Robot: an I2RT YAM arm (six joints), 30 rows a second.
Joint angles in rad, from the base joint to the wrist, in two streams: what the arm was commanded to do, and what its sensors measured. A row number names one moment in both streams.
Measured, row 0:
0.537, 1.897, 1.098, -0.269, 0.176, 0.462
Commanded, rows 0 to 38:
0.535, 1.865, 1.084, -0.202, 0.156, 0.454
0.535, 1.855, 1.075, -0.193, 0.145, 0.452
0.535, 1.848, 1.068, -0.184, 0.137, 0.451
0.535, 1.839, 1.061, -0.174, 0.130, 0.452
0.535, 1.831, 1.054, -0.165, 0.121, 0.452
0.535, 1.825, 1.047, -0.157, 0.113, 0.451
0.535, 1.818, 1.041, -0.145, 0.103, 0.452
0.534, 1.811, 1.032, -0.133, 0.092, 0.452
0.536, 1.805, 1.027, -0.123, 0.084, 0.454
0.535, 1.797, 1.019, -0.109, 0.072, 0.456
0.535, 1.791, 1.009, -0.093, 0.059, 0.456
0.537, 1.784, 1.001, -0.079, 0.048, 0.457
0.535, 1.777, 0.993, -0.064, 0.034, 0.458
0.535, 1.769, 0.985, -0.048, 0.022, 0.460
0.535, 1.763, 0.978, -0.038, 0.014, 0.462
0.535, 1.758, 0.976, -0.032, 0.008, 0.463
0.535, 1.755, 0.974, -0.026, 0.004, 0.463
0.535, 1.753, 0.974, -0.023, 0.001, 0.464
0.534, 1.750, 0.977, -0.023, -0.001, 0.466
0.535, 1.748, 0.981, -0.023, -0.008, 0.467
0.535, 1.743, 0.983, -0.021, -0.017, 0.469
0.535, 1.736, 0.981, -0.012, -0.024, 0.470
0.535, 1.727, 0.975, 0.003, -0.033, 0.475
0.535, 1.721, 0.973, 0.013, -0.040, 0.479
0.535, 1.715, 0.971, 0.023, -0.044, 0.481
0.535, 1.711, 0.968, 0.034, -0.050, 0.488
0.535, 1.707, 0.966, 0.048, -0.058, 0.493
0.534, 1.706, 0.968, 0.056, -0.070, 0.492
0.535, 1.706, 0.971, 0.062, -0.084, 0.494
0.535, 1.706, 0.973, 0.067, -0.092, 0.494
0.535, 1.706, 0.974, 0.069, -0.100, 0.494
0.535, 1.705, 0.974, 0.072, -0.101, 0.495
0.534, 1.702, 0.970, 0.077, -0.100, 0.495
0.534, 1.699, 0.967, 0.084, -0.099, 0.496
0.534, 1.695, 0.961, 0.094, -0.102, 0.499
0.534, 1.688, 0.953, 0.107, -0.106, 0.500
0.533, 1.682, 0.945, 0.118, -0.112, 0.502
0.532, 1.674, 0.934, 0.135, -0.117, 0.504
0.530, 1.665, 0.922, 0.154, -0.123, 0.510
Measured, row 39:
0.533, 1.687, 0.938, 0.006, -0.098, 0.493
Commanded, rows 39 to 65:
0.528, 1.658, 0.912, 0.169, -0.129, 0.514
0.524, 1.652, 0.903, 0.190, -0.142, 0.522
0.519, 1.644, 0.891, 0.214, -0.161, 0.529
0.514, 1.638, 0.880, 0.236, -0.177, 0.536
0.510, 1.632, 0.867, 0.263, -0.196, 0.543
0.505, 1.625, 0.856, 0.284, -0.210, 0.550
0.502, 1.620, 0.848, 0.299, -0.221, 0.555
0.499, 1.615, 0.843, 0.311, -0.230, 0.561
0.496, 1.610, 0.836, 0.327, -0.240, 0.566
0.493, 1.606, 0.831, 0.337, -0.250, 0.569
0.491, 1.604, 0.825, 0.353, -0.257, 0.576
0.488, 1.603, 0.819, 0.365, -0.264, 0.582
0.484, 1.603, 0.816, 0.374, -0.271, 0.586
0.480, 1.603, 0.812, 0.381, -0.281, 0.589
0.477, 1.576, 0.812, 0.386, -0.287, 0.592
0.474, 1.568, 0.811, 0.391, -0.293, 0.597
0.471, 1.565, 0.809, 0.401, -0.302, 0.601
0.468, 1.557, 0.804, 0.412, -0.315, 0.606
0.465, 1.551, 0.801, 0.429, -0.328, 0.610
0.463, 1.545, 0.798, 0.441, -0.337, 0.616
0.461, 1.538, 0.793, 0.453, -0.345, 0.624
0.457, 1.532, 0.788, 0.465, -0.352, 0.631
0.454, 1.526, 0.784, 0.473, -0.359, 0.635
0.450, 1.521, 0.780, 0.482, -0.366, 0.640
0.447, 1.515, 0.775, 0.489, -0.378, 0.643
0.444, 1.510, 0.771, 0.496, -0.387, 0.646
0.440, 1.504, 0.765, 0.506, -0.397, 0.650
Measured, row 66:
0.447, 1.519, 0.771, 0.361, -0.350, 0.628
